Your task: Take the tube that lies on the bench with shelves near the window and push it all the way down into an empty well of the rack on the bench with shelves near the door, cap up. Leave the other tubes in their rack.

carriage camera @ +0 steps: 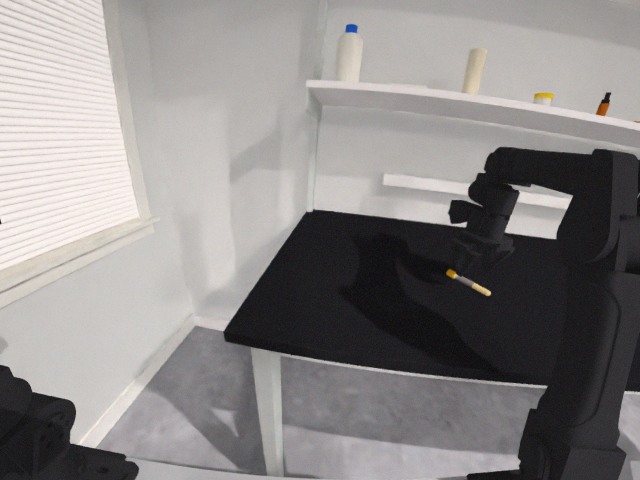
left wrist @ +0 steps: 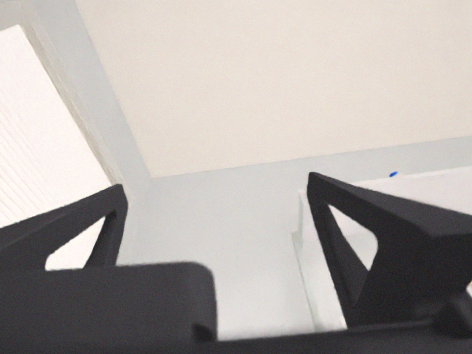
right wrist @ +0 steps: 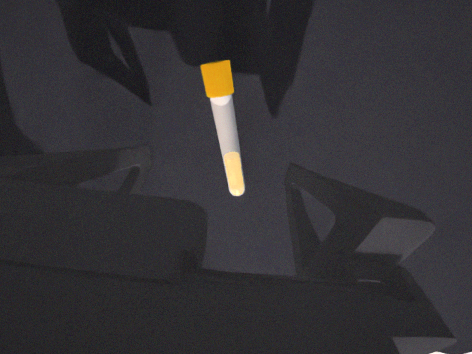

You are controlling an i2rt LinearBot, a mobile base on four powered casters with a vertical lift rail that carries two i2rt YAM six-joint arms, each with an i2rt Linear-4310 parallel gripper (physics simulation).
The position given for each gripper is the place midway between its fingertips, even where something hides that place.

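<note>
The left gripper (left wrist: 217,188) is in view, and so is the right gripper (carriage camera: 472,273), which you also get in the right wrist view (right wrist: 219,163). There's a tube with orange cap (right wrist: 217,76) too, but in the left wrist view the tube with orange cap is out of frame. And there's a window with blinds (carriage camera: 79,191); the left wrist view has the window with blinds (left wrist: 60,157) as well.
</note>
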